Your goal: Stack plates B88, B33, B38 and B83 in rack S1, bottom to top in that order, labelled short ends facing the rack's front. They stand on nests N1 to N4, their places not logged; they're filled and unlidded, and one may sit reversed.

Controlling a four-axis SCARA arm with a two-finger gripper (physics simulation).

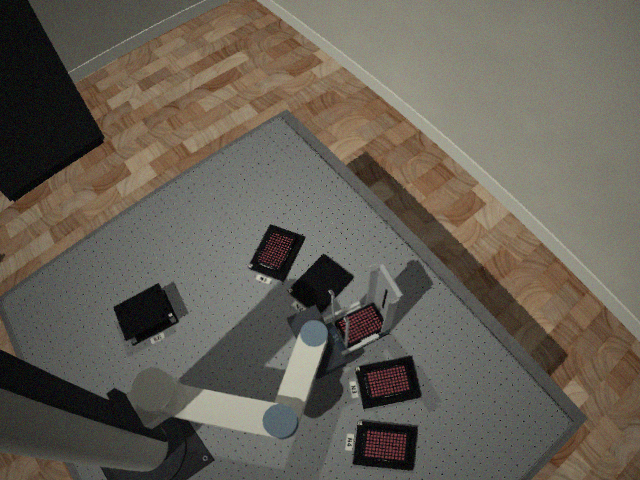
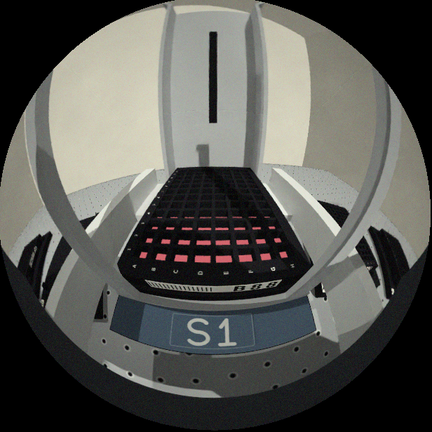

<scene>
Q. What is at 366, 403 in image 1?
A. A nest N3.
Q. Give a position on a rack S1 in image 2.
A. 274, 324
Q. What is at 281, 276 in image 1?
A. A nest N1.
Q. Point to a nest N2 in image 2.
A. At 63, 248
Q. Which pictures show the filled plate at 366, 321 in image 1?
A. Image 1 and image 2: all of them.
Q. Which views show my gripper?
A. Image 1 and image 2: all of them.
</scene>
